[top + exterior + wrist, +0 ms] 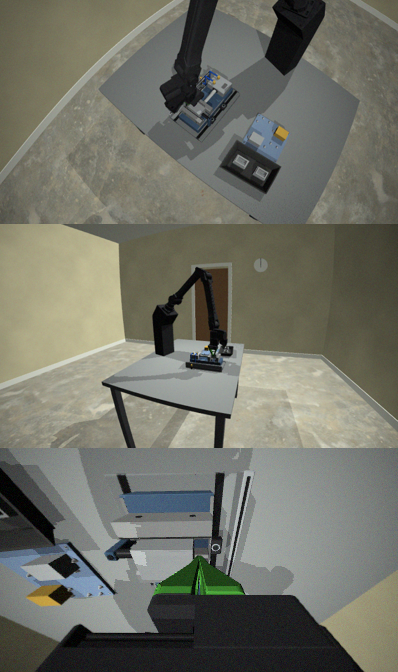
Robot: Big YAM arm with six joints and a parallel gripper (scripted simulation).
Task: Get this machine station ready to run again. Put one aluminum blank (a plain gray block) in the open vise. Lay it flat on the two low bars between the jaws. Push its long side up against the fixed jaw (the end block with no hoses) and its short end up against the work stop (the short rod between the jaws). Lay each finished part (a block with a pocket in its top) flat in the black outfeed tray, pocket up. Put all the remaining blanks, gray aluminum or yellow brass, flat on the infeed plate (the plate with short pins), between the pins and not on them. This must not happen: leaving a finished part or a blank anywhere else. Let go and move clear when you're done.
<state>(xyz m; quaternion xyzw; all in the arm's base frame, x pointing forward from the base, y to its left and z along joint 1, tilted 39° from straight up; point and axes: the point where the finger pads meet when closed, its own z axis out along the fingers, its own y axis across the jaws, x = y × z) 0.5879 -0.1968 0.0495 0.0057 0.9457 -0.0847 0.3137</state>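
Now: the fixed jaw 40 mm ahead of my hand, 30 mm to the left of it and 30 mm below it. Round my hand: moving jaw 40 mm to the left, 30 mm below, 30 mm behind; blue infeed plate 360 mm to the left, 100 mm below, 90 mm behind; white rod 80 mm behind, 40 mm to the left, 30 mm below.
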